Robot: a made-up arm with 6 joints. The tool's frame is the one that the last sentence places.
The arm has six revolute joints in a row. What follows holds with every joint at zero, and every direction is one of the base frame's.
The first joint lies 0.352 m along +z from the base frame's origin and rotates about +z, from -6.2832 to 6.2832 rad.
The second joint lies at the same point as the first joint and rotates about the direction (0, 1, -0.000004), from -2.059 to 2.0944 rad.
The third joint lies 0.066 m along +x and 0.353 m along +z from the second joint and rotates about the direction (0, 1, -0.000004), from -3.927 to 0.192 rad.
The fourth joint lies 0.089 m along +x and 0.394 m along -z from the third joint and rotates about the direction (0, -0.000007, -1), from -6.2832 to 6.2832 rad.
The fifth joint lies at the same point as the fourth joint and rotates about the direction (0, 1, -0.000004), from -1.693 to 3.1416 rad.
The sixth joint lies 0.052 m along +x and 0.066 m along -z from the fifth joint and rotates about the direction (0, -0.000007, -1), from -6.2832 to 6.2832 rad.
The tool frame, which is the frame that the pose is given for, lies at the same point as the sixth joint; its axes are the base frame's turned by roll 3.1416, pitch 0 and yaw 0 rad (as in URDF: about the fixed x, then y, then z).
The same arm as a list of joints. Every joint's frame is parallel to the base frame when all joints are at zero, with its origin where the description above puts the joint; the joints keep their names.
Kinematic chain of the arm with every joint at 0, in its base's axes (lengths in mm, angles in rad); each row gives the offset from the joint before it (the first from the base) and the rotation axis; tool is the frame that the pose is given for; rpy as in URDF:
joint 1: xyz 0 0 352 axis +z
joint 2: xyz 0 0 0 axis +y
joint 3: xyz 66 0 353 axis +y
joint 4: xyz 89 0 -394 axis -z
joint 5: xyz 0 0 0 axis +y
joint 6: xyz 52 0 -66 axis -z
tool: xyz 0 0 0 rpy -3.1416 0 0
Joint limits (rad, base to tool): -6.2832..6.2832 -2.059..2.0944 -3.927..0.192 -6.2832..6.2832 -1.693..3.1416 -6.2832..6.2832

